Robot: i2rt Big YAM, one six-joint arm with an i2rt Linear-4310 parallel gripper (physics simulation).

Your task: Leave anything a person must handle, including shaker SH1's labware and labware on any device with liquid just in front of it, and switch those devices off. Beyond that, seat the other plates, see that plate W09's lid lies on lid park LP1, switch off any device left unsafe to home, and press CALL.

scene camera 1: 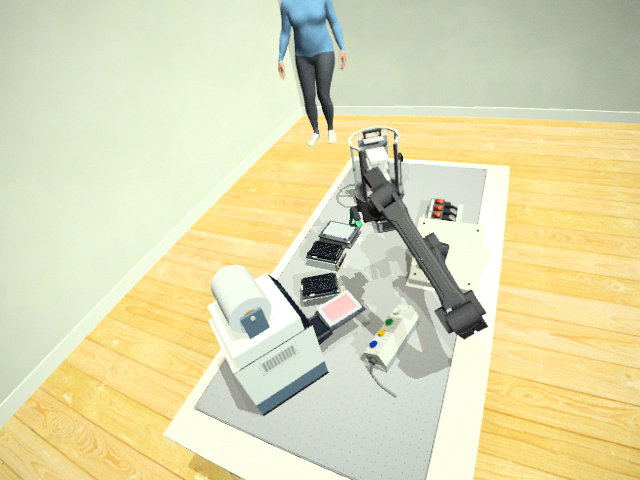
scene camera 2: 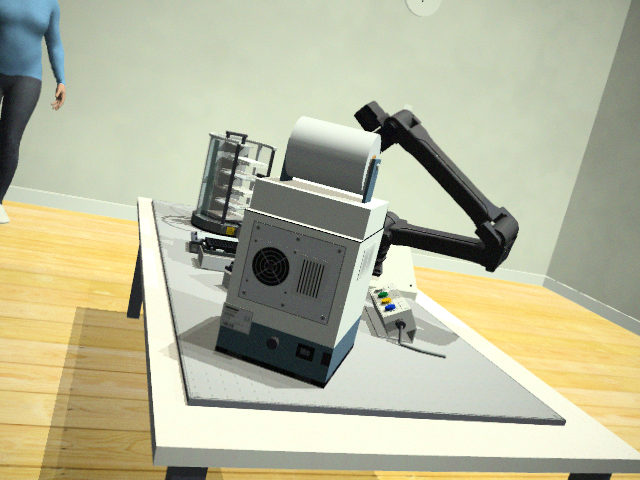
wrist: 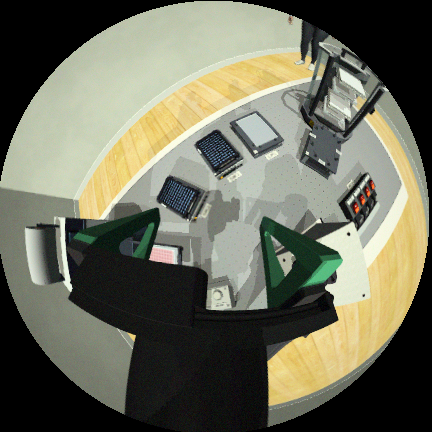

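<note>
My gripper is open and empty, high above the bench; in scene camera 1 the arm partly hides it. Two plates with dark wells, one nearer the large white machine and one farther along, sit on low devices. A pale flat plate or lid lies on a dark base beyond them. A pink plate is on the white machine's tray. The button box has green, yellow and blue buttons. Labels are unreadable.
A plate carousel holds stacked plates behind a dark nest. Several switches on a switch bank glow red. A cream box stands beside the arm. A person stands beyond the table's far end.
</note>
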